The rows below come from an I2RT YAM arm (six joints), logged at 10 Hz.
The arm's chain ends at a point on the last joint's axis. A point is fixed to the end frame.
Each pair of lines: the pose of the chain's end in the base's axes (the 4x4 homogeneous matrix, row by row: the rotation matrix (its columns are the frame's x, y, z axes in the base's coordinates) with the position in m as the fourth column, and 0 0 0 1 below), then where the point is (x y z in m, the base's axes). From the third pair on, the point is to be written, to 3 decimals.
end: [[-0.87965 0.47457 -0.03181 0.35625], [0.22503 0.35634 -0.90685 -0.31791], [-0.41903 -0.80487 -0.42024 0.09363], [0 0 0 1]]
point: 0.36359 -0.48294 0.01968
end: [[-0.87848 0.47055 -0.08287 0.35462], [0.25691 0.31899 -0.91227 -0.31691], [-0.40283 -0.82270 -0.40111 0.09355], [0 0 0 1]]
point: 0.35271 -0.48347 0.02277
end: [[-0.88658 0.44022 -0.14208 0.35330], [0.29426 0.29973 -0.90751 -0.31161], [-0.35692 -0.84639 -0.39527 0.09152], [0 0 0 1]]
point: 0.341 -0.478 0.021
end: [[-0.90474 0.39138 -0.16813 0.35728], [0.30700 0.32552 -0.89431 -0.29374], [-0.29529 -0.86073 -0.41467 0.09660], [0 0 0 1]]
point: 0.340 -0.458 0.022
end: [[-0.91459 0.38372 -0.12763 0.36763], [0.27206 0.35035 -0.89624 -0.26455], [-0.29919 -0.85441 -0.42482 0.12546], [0 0 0 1]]
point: 0.358 -0.428 0.049
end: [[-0.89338 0.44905 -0.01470 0.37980], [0.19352 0.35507 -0.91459 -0.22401], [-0.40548 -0.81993 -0.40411 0.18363], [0 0 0 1]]
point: 0.390 -0.390 0.112
